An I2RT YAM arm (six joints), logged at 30 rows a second.
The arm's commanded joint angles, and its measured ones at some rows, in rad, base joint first. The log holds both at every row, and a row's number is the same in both.
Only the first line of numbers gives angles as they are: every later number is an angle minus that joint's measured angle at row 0.
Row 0, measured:
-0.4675 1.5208 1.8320 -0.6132 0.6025 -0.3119
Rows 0 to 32, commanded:
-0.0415 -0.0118 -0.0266 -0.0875 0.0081 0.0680
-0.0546 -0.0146 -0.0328 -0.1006 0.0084 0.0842
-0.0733 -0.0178 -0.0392 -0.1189 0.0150 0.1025
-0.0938 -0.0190 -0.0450 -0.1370 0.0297 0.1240
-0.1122 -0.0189 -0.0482 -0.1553 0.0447 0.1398
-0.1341 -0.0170 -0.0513 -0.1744 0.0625 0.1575
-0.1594 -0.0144 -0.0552 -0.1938 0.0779 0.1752
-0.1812 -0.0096 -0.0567 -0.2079 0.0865 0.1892
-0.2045 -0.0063 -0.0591 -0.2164 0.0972 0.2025
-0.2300 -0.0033 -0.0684 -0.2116 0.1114 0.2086
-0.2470 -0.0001 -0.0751 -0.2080 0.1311 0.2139
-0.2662 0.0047 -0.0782 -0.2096 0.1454 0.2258
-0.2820 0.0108 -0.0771 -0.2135 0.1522 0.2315
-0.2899 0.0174 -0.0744 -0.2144 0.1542 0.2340
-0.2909 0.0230 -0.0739 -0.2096 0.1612 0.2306
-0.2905 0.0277 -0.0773 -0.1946 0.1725 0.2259
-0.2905 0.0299 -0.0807 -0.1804 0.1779 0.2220
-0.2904 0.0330 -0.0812 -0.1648 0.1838 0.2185
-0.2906 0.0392 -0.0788 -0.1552 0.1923 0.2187
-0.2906 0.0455 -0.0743 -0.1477 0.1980 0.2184
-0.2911 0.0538 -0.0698 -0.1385 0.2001 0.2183
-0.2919 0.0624 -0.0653 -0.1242 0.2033 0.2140
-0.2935 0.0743 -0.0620 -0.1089 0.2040 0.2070
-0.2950 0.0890 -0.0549 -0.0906 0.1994 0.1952
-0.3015 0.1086 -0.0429 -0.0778 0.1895 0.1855
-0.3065 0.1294 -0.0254 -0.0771 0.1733 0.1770
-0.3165 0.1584 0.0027 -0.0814 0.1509 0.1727
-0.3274 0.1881 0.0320 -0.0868 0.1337 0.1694
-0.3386 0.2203 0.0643 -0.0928 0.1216 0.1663
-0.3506 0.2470 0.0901 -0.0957 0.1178 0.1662
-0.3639 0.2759 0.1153 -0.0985 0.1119 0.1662
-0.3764 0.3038 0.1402 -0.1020 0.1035 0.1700
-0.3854 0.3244 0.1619 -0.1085 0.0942 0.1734
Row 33, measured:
-0.3555 0.2815 0.1027 -0.1122 0.1255 0.1732
